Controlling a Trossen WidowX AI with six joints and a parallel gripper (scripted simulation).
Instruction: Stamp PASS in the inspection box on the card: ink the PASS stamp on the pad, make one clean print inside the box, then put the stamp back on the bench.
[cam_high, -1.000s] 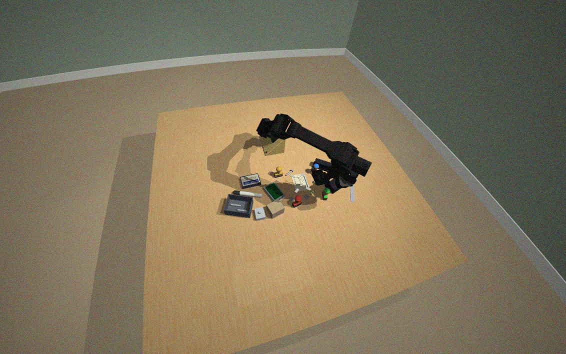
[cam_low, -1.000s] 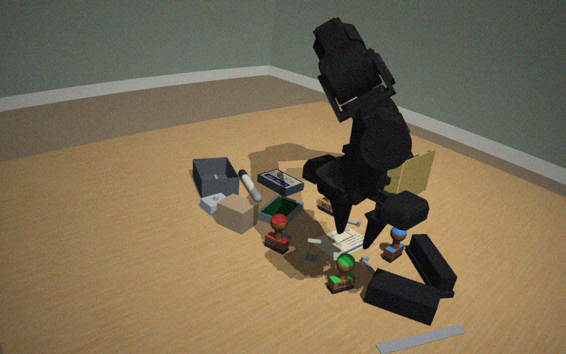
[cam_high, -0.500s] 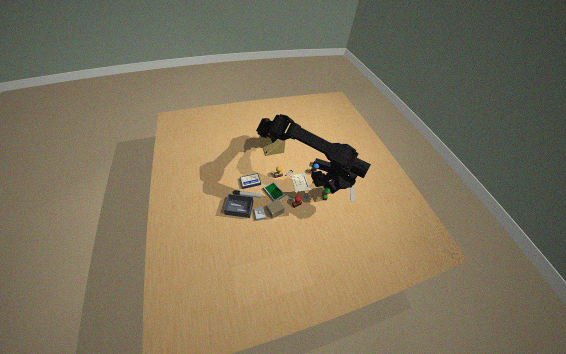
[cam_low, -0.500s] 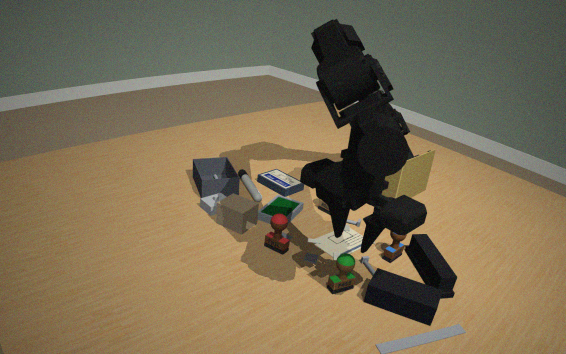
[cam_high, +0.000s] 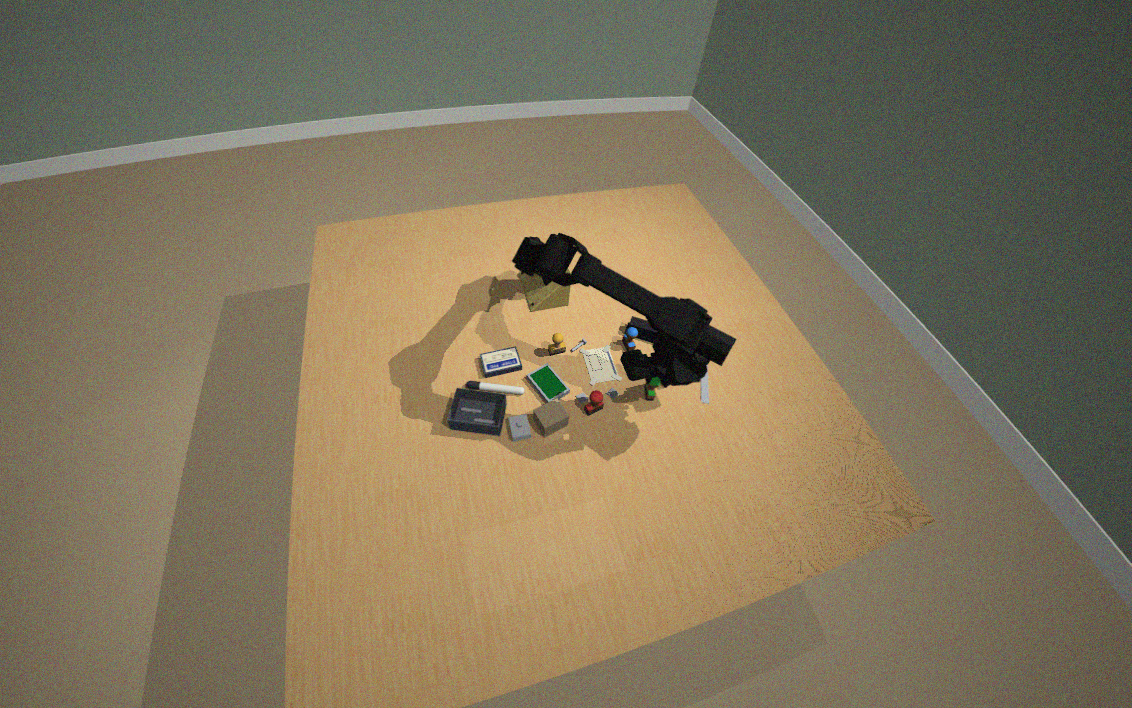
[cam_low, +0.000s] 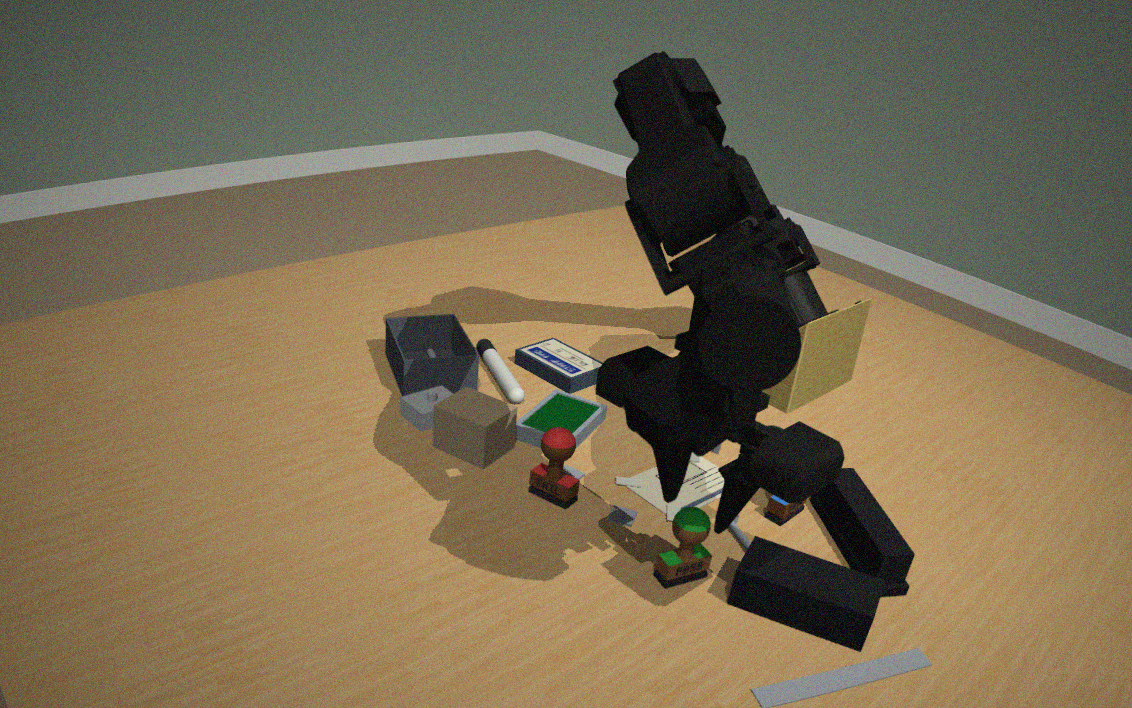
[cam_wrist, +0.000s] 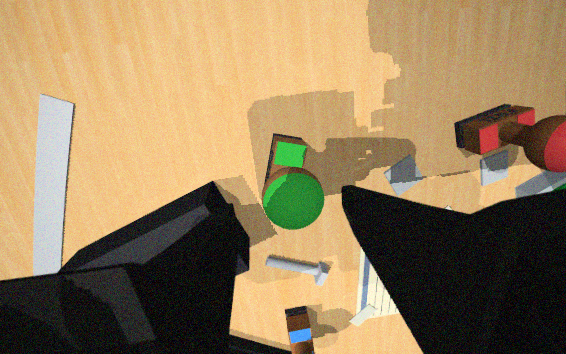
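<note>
My gripper tip is 8 cm past the green ink pad, 23 cm to the left of it and 6 cm above it. From my gripper tip the other things lie so: red-knob stamp: 1 cm ahead, 15 cm to the right, 4 cm below; white card: 11 cm behind, 9 cm to the right, 7 cm below; blue-knob stamp: 15 cm behind, 4 cm below.
</note>
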